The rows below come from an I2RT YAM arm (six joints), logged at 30 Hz.
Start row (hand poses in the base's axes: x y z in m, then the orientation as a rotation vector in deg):
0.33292 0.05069 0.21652 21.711 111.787 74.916
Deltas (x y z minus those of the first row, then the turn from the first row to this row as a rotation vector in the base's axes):
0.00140 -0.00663 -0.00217 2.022 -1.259 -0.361
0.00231 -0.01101 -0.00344 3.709 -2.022 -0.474
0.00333 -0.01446 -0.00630 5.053 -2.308 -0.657
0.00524 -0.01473 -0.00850 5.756 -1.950 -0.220
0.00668 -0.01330 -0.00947 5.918 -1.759 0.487
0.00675 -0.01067 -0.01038 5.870 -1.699 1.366
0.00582 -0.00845 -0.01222 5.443 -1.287 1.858
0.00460 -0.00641 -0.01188 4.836 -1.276 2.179
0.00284 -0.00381 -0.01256 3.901 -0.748 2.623
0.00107 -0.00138 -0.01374 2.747 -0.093 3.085
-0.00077 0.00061 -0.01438 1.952 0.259 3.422
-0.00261 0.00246 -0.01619 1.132 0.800 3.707
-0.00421 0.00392 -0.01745 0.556 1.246 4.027
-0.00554 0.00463 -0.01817 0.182 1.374 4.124
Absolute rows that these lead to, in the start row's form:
0.33432 0.04406 0.21435 22.123 109.395 76.674
0.33523 0.03968 0.21308 22.493 107.697 78.250
0.33625 0.03623 0.21022 23.103 106.558 79.454
0.33816 0.03596 0.20802 23.298 106.595 80.460
0.33960 0.03739 0.20705 22.861 106.943 81.091
0.33967 0.04002 0.20614 22.065 107.382 81.614
0.33874 0.04224 0.20430 21.698 108.192 81.533
0.33752 0.04428 0.20464 21.112 108.711 81.131
0.33576 0.04688 0.20396 20.623 109.910 80.509
0.33399 0.04931 0.20278 20.098 111.352 79.674
0.33215 0.05130 0.20214 19.644 112.266 79.097
0.33031 0.05315 0.20033 19.361 113.329 78.467
0.32871 0.05461 0.19907 19.095 114.178 78.099
0.32738 0.05532 0.19835 18.910 114.547 77.780

